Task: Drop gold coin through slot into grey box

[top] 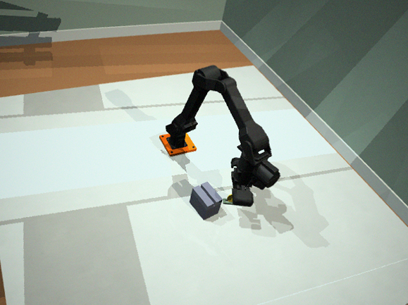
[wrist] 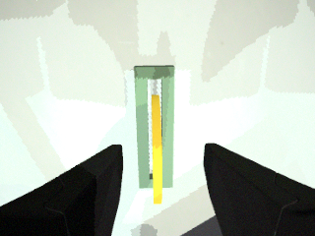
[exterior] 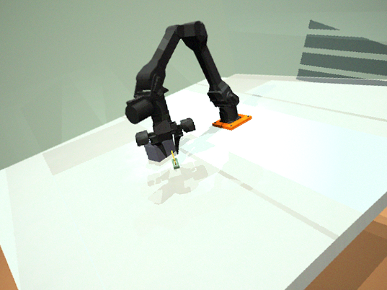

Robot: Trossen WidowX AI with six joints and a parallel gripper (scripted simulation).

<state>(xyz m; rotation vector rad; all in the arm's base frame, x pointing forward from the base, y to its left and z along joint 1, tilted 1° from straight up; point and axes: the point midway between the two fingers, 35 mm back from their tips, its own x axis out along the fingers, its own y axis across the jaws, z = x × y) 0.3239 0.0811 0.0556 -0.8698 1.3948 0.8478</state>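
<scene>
The gold coin lies 10 mm below my gripper tip.
</scene>
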